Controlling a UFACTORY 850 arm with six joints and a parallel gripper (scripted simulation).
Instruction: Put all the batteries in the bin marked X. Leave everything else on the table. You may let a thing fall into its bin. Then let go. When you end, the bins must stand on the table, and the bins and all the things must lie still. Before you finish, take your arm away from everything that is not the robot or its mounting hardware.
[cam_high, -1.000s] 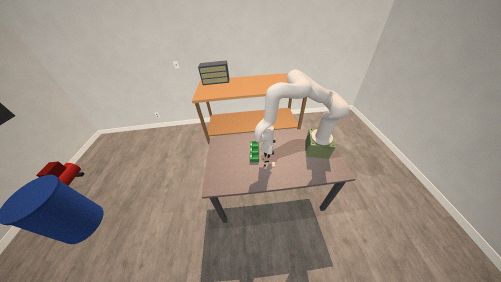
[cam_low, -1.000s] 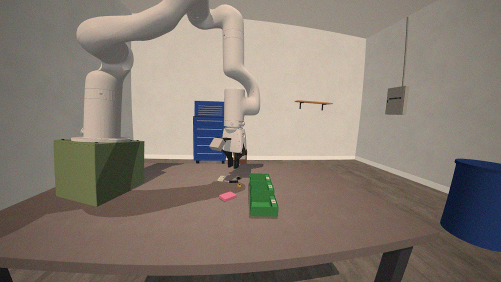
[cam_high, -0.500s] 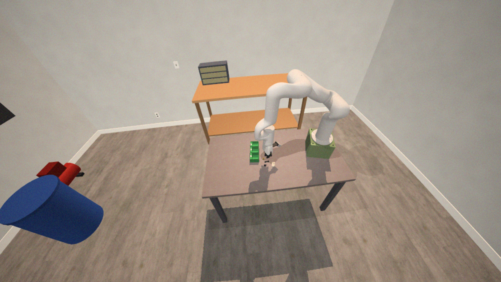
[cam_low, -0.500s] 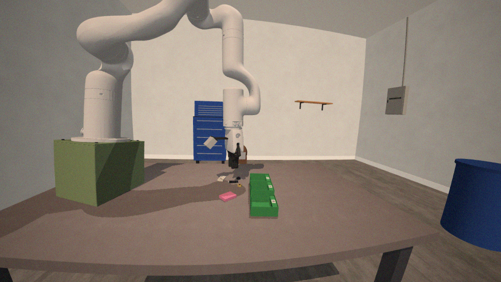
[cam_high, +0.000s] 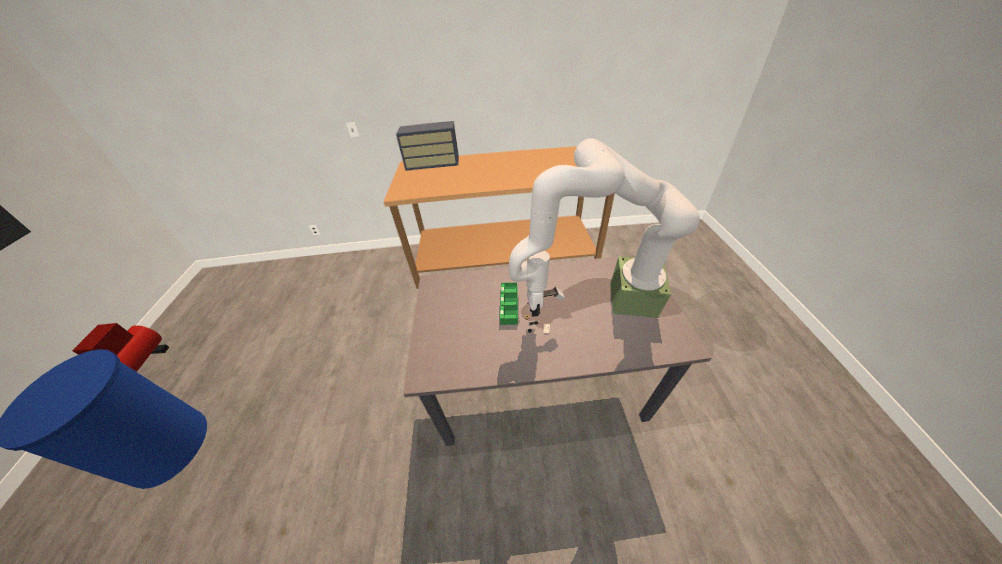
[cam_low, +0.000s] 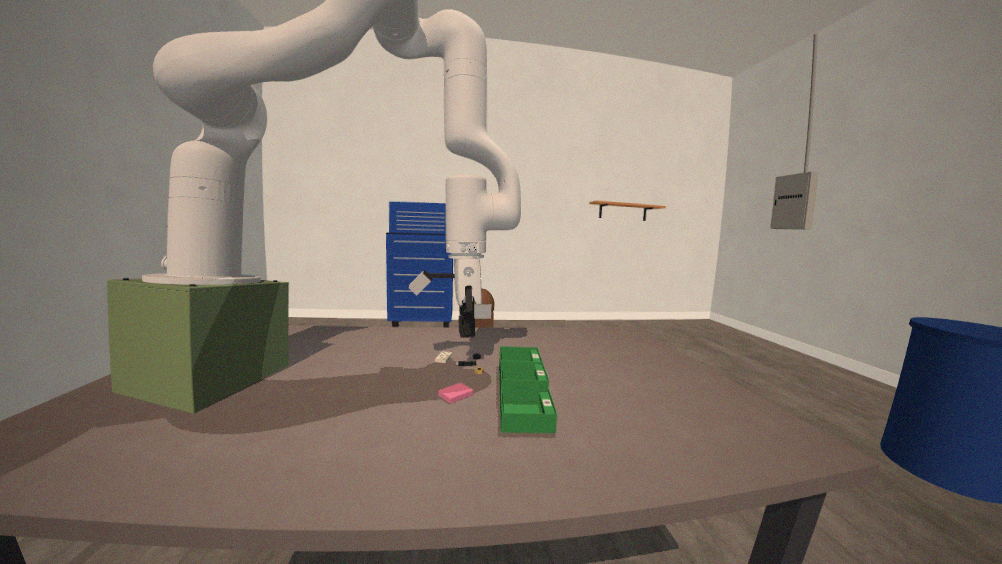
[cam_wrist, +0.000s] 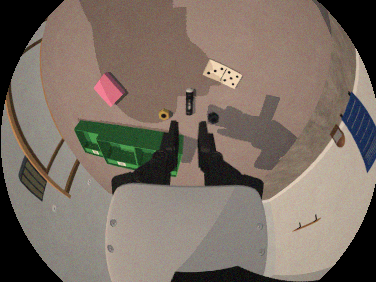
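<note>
Now: the black cylinder 9 cm below my hand. Round my hand: black round piece 9 cm below, 4 cm to the left, 3 cm ahead; then yellow ring 9 cm below, 4 cm to the right, 2 cm ahead; then domino 9 cm below, 5 cm behind, 4 cm to the left.
</note>
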